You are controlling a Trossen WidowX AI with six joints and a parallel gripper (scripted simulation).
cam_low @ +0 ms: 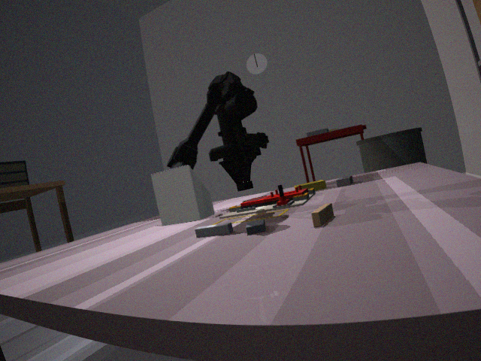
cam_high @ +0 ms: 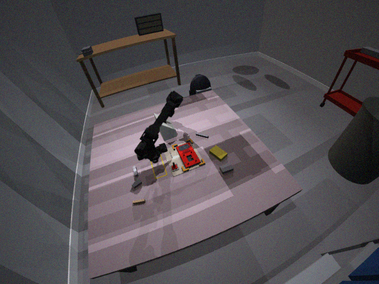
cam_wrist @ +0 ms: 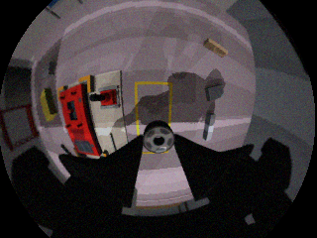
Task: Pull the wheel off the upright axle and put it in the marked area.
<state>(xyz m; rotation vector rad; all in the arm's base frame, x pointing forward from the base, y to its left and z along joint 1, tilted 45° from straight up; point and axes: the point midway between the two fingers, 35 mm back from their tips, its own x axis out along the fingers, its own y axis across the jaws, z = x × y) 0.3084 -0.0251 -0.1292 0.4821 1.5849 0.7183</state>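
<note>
Right now my gripper tip is 110 mm to the right of the upright axle, 50 mm short of it and 50 mm above it. From my gripper tip the other things lie so: yellow block: 430 mm to the left, 70 mm below, 30 mm ahead; wheel: right at my gripper tip; wooden block: 230 mm ahead, 150 mm to the right, 70 mm below.
</note>
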